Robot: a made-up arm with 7 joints. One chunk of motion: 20 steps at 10 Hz.
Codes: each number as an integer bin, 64 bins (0 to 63) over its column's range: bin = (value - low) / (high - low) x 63, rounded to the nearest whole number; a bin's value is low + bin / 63 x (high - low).
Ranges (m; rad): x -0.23..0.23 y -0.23..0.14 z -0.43..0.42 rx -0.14..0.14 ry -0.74..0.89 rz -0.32..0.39
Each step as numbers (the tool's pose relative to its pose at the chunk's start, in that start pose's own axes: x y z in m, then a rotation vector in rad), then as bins.
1 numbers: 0.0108 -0.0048 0.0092 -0.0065 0.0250 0.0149
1 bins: 33 38 33 30 30 30
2 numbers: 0.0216 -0.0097 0.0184 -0.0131 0.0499 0.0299
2 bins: 34 38 33 29 31 31
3 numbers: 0.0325 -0.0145 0.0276 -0.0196 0.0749 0.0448
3 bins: 36 37 34 27 31 32
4 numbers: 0.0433 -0.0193 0.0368 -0.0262 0.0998 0.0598
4 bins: 37 36 35 26 32 34
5 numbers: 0.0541 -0.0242 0.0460 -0.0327 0.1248 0.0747
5 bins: 39 35 35 24 33 35
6 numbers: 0.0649 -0.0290 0.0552 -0.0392 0.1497 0.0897
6 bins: 40 34 36 23 34 36
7 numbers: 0.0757 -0.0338 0.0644 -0.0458 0.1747 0.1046
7 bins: 42 33 37 21 35 38
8 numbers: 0.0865 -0.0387 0.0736 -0.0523 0.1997 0.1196
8 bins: 43 33 37 20 36 39
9 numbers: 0.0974 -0.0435 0.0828 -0.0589 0.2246 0.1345
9 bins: 45 32 38 18 37 40
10 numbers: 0.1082 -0.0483 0.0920 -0.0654 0.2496 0.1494
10 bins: 46 31 39 17 38 42
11 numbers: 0.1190 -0.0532 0.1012 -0.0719 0.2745 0.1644
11 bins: 48 30 39 15 39 43
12 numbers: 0.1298 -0.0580 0.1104 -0.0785 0.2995 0.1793
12 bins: 49 29 40 14 40 44
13 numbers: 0.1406 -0.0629 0.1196 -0.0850 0.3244 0.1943
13 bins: 51 28 41 12 41 46
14 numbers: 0.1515 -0.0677 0.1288 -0.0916 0.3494 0.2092
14 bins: 52 28 41 11 42 47
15 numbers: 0.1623 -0.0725 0.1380 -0.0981 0.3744 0.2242
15 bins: 54 27 42 9 43 48
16 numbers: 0.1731 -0.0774 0.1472 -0.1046 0.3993 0.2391
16 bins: 55 26 43 8 44 50
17 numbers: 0.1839 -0.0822 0.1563 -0.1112 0.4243 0.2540
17 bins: 57 25 43 6 45 51
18 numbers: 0.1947 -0.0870 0.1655 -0.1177 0.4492 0.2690
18 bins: 58 24 44 5 46 52
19 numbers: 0.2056 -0.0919 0.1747 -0.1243 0.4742 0.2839
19 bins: 60 24 45 4 47 54
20 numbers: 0.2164 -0.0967 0.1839 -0.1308 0.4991 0.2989
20 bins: 61 23 46 2 48 55
